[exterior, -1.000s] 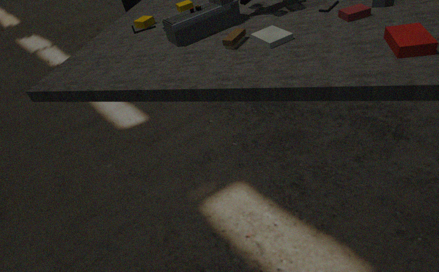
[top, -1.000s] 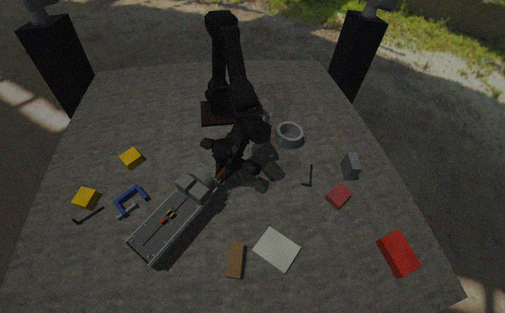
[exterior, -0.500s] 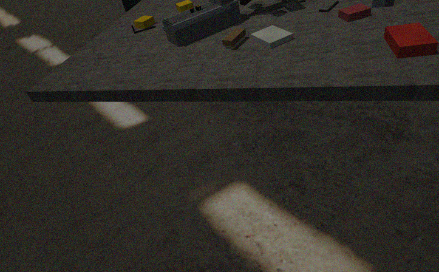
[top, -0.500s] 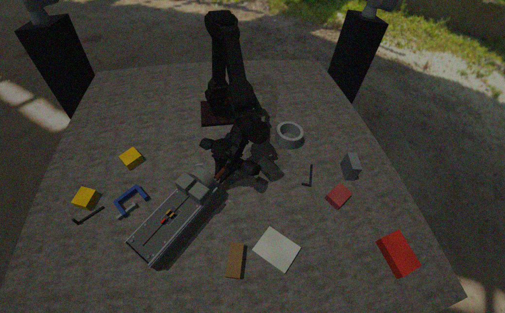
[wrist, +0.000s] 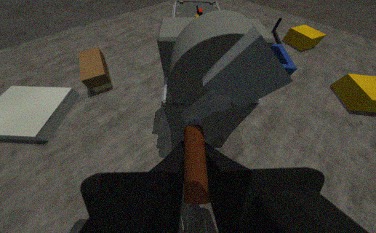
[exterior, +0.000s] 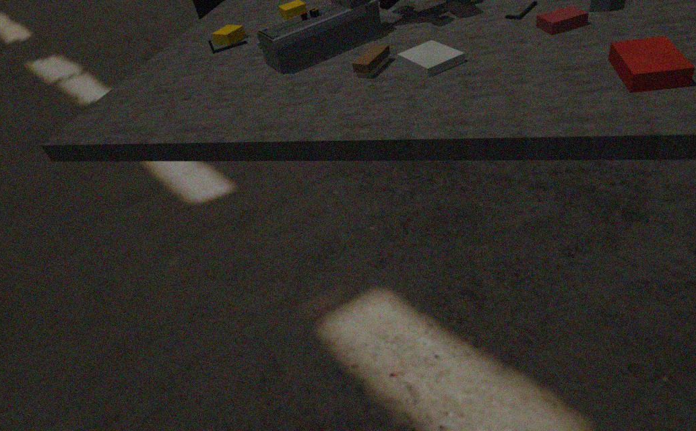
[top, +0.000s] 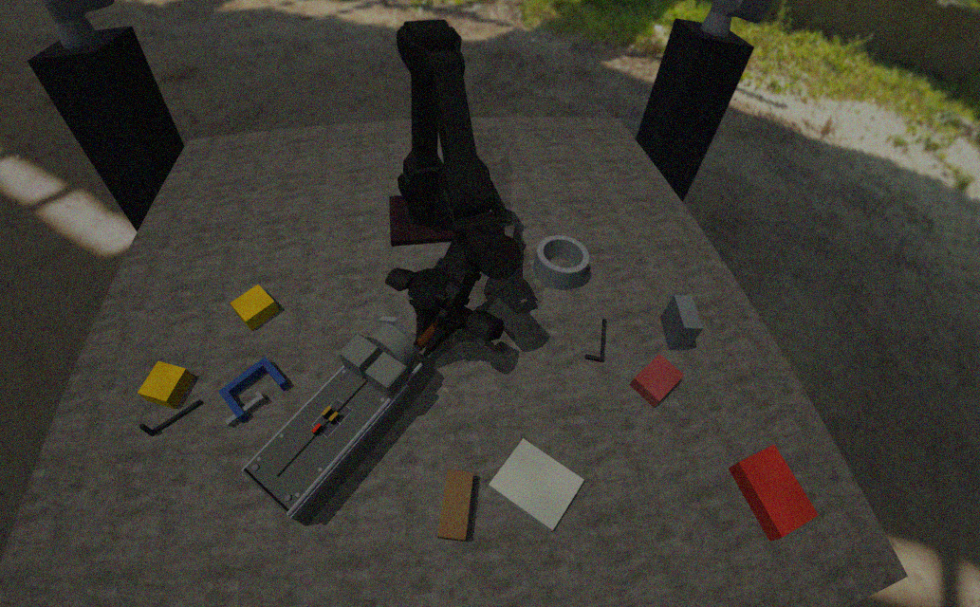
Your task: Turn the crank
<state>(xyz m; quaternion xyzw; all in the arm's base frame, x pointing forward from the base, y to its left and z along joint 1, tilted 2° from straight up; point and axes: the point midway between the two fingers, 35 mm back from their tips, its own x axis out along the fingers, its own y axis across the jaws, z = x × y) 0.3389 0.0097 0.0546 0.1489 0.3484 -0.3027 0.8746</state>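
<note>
My gripper tip is now 2 cm below the brown crank handle, 1 cm to the right of it and 1 cm past it. The rest, counted from my gripper tip: white plate 21 cm ahead, 15 cm to the left, 3 cm below; red pointer 13 cm to the right, 13 cm ahead, 4 cm above; brown block 23 cm ahead, 4 cm to the left, 3 cm below.
</note>
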